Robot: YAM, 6 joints.
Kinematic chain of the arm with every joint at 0, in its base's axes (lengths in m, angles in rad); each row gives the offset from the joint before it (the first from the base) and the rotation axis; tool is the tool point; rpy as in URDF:
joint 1: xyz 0 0 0.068 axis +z
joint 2: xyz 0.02 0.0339 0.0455 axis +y
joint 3: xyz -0.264 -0.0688 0 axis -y
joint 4: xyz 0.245 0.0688 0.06 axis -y
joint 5: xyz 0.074 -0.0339 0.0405 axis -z
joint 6: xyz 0.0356 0 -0.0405 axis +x
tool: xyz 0 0 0 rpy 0 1.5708 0
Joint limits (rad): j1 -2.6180..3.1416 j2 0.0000..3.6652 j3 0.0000..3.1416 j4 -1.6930..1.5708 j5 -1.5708..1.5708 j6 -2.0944..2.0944
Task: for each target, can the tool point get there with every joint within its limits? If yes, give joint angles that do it. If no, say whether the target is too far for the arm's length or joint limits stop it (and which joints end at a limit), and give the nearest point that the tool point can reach.
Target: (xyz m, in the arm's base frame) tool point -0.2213 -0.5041 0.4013
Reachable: yes | joints -1.9640 2.3709 2.5177 -0.0657 0.3204 -0.8235
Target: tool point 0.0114 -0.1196 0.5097
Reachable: yes | joints -1.4057 1.0504 1.8247 -1.2220 0.2379 0.7289
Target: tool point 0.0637 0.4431 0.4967
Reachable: yes | joints 1.4968 2.0319 2.2982 0.0027 1.0441 -0.3770
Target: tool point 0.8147 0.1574 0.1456
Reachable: no: too far | nearest point 0.6336 0.1224 0.1383 | short by 0.185 m
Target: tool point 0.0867 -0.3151 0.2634
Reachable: yes | joints -1.2187 1.4774 0.8939 0.2899 0.8733 0.4476
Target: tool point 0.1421 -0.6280 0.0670
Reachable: yes | joints -1.3530 3.2138 2.8859 0.2794 -0.0866 -1.0845
